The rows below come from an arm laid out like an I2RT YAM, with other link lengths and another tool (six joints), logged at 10 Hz.
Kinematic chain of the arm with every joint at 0, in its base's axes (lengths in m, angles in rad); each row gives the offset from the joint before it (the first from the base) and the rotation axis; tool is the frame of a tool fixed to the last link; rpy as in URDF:
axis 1: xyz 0 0 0.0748 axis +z
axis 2: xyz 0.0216 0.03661 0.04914 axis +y
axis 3: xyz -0.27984 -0.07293 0 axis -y
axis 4: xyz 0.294 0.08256 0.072 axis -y
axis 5: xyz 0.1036 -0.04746 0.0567 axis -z
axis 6: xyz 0.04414 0 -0.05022 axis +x
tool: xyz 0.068 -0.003 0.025 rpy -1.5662 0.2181 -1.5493
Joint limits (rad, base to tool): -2.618..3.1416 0..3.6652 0..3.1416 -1.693..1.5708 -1.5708..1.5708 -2.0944..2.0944
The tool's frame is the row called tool.
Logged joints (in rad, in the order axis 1, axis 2, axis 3, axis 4, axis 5, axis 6), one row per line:
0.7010, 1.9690, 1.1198, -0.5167, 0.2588, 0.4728
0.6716, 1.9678, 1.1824, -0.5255, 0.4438, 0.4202
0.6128, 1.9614, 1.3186, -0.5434, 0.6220, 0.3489
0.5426, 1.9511, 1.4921, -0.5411, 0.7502, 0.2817
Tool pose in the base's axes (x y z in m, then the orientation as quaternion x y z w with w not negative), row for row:
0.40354, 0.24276, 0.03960, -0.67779, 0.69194, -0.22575, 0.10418
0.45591, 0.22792, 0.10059, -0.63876, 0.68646, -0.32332, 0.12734
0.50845, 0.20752, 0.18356, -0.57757, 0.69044, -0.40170, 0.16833
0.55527, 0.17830, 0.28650, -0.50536, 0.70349, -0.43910, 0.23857
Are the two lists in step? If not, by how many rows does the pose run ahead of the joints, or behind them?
The pose runs 1 row ahead of the joints: the pose in row i belongs to the joints in row i + 1.
